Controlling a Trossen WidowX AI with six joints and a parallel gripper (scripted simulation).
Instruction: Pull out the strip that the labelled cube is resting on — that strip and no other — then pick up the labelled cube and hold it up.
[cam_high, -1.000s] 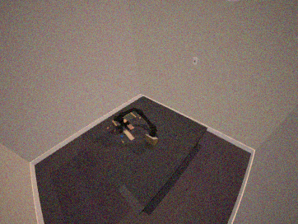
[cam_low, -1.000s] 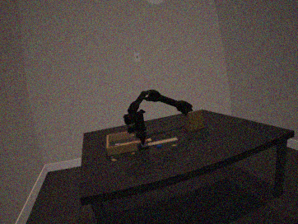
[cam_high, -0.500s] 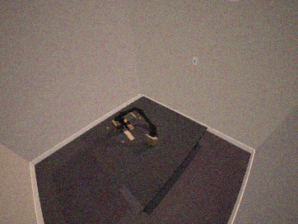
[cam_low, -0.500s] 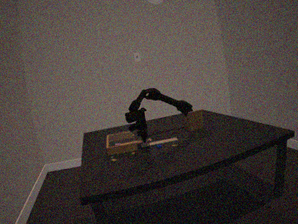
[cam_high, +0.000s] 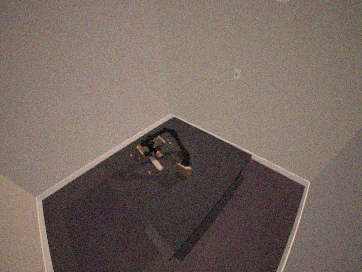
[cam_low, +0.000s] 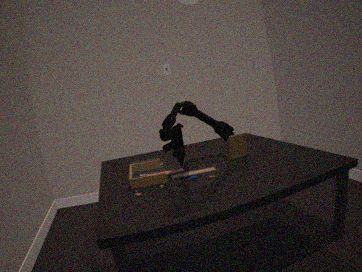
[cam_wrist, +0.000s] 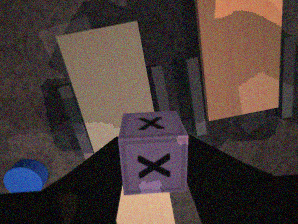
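The blue piece is 120 mm to the left of my gripper tip, 50 mm below it and 10 mm behind it.
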